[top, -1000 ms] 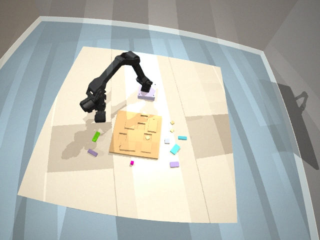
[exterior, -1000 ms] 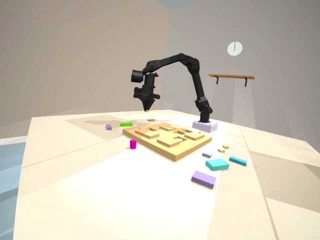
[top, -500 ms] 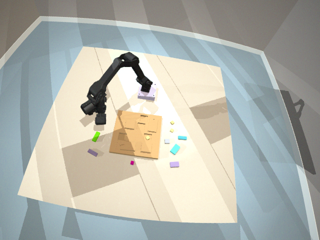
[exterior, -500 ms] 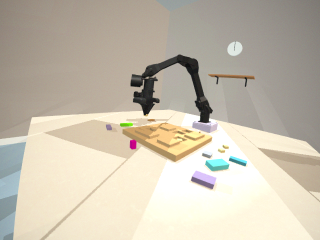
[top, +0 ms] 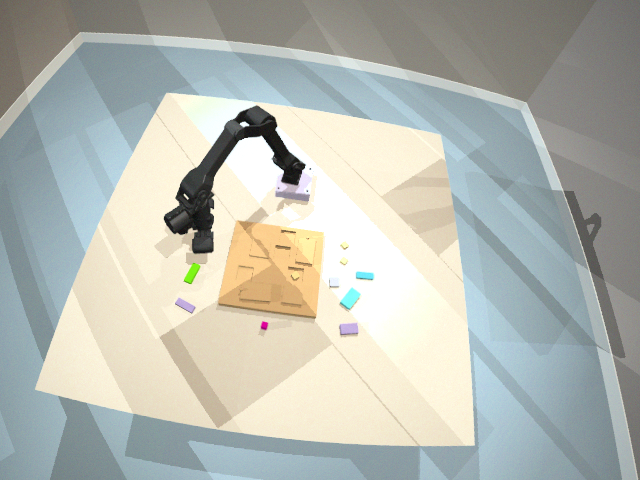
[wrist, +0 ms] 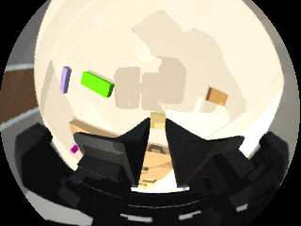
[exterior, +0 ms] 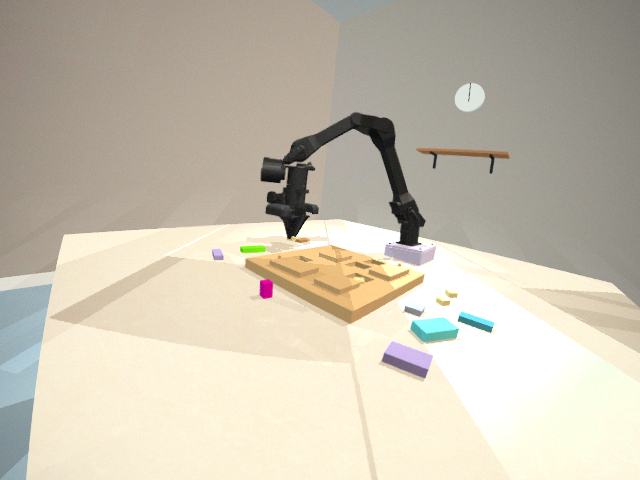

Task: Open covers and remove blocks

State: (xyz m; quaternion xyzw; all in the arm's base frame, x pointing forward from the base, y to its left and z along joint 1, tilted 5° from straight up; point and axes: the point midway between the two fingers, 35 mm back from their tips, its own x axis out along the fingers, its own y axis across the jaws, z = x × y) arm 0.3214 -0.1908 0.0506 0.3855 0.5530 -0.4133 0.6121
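My gripper tip is now 250 mm to the right of the tan puzzle board, 30 mm short of it and 10 mm above it. From my gripper tip the other things lie so: green block (120 mm ahead, 30 mm below, 10 mm to the right); then magenta block (260 mm to the left, 210 mm ahead, 20 mm below); then orange block (100 mm behind, 80 mm to the right, 30 mm below).
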